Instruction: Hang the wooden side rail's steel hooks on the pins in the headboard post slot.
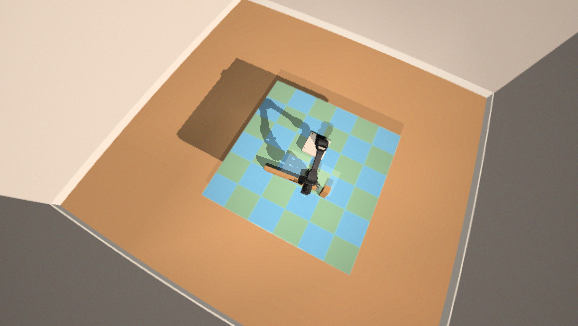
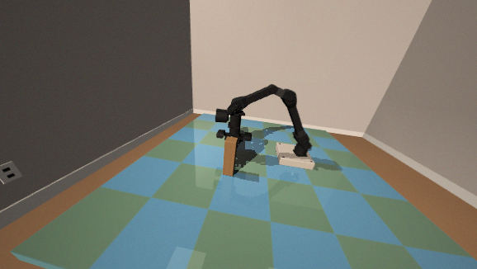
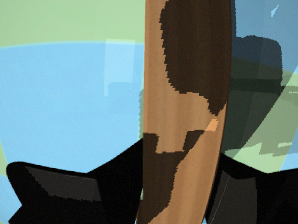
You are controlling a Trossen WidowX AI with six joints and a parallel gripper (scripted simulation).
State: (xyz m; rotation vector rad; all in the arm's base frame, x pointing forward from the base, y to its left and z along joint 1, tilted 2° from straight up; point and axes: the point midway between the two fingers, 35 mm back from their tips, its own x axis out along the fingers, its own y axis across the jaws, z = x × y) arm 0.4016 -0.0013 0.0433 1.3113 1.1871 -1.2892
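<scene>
The wooden headboard post lies 140 mm to the left of my gripper tip, 40 mm above it and 20 mm ahead of it.
</scene>
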